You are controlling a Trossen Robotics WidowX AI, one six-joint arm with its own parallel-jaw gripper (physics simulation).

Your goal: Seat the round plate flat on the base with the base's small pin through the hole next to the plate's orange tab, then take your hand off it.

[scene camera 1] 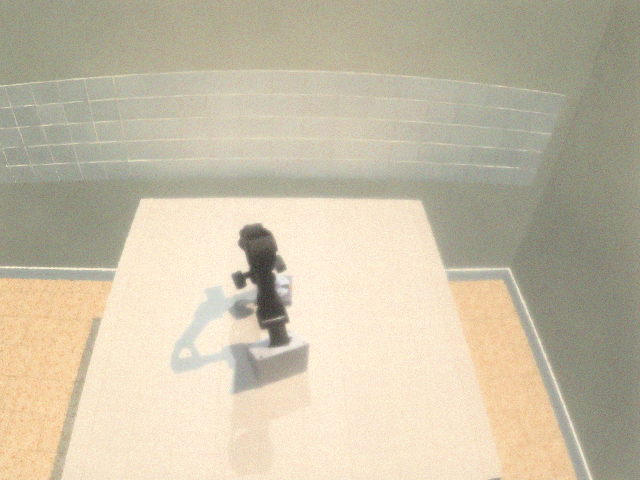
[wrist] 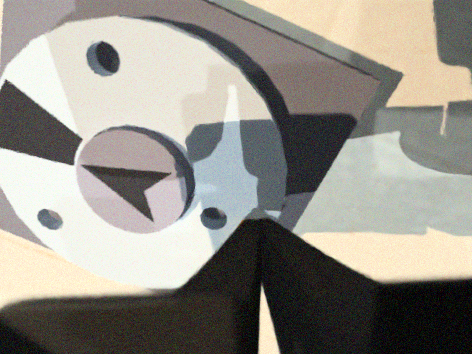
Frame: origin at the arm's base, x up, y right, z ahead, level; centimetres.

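Seen in the pictures: gripper, between the fingertips: (wrist: 256, 231); arm's base, origin of its link: (scene camera 1: 280, 342).
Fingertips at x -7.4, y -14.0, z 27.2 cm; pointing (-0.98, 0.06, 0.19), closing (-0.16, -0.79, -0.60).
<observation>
Offsets run from my fingertips to a thing's top centre. "spot": to the spot under its first point. Level surfaces: height alone.
The round white plate @[dy +4.2, dx +0.4, dz +1.6 cm] (wrist: 142, 260) with a black wedge lies over the square grey-mauve base @[spot: dy +1.3, dx -2.0, dz -4.9 cm] (wrist: 320, 75). The base's round boss @[dy +4.3, dx -0.4, dz +1.5 cm] (wrist: 115, 205), marked with a dark arrow, shows through the plate's centre hole. Three smaller holes show in the plate; the small pin cannot be made out. A dark band follows the plate's upper right rim; whether it lies fully flat is unclear. My gripper (wrist: 256, 231) is shut and empty, fingertips together over the plate's lower right edge, beside the lower right hole. The orange tab is hidden there. In the scene view the base @[dy +4.3, dx -0.4, dz +1.5 cm] (scene camera 1: 287, 297) shows partly behind the arm.
The black arm stands on a grey block (scene camera 1: 281, 361) on the pale table @[dx -4.3 cm] (scene camera 1: 372, 335) and hides much of the work area in the scene view. Arm shadows fall left of it, and across the plate's right side in the wrist view. A tiled wall stands behind the table.
</observation>
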